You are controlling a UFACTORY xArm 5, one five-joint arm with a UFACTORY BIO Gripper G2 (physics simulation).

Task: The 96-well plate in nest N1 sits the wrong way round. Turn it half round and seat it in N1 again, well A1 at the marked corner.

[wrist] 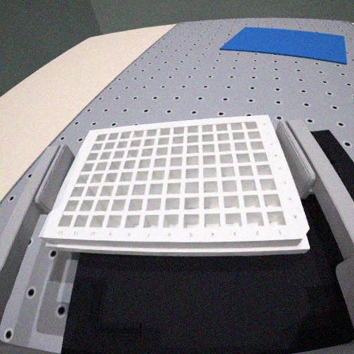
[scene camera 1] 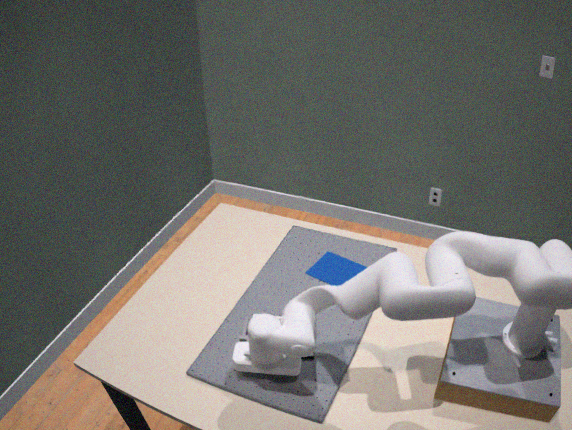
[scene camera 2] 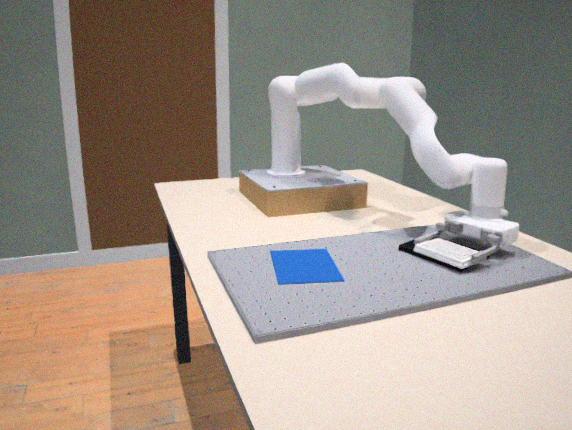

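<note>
The white 96-well plate [scene camera 2: 442,251] [wrist: 172,174] lies over the black nest N1 [scene camera 2: 407,247] [wrist: 200,300]. In the wrist view its numbers run upside down, with 1 and A at the near right corner. Black nest surface shows in front of the plate and to its right. I cannot tell how deep the plate sits, and I cannot make out the nest's corner mark. My gripper [scene camera 2: 444,252] [wrist: 176,171] is shut on the plate, one pad against each short end. In scene camera 1 the arm's wrist and gripper body hide plate and nest.
A flat blue square [scene camera 1: 334,269] [scene camera 2: 306,266] [wrist: 290,44] lies on the grey perforated board [scene camera 1: 260,295] [scene camera 2: 280,310] [wrist: 165,80], away from the nest. The arm's base stands on a wooden block [scene camera 1: 492,400] [scene camera 2: 310,201] behind the board.
</note>
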